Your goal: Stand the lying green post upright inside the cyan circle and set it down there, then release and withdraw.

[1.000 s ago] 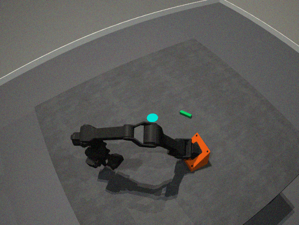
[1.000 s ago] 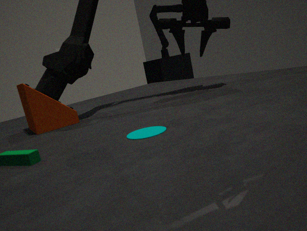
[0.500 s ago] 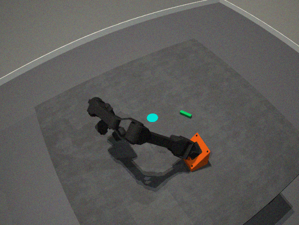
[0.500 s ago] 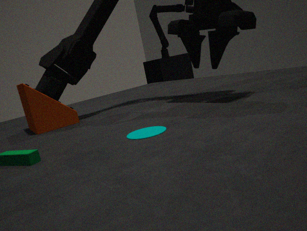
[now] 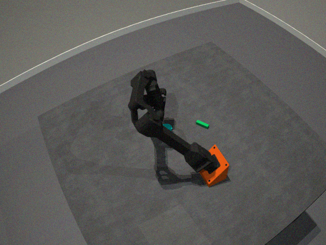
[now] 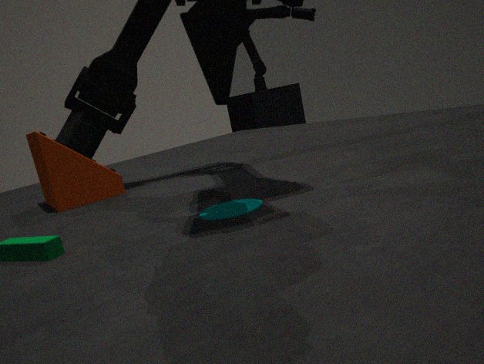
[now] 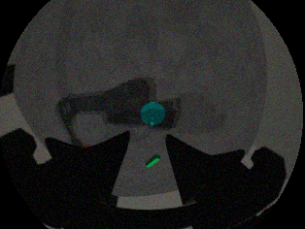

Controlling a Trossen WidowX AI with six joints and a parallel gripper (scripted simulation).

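Right now the green post is 5 cm behind my gripper tip, 19 cm to the right of it and 9 cm below it. The rest, counted from my gripper tip: cyan circle (1 cm ahead, 2 cm to the right, 10 cm below).
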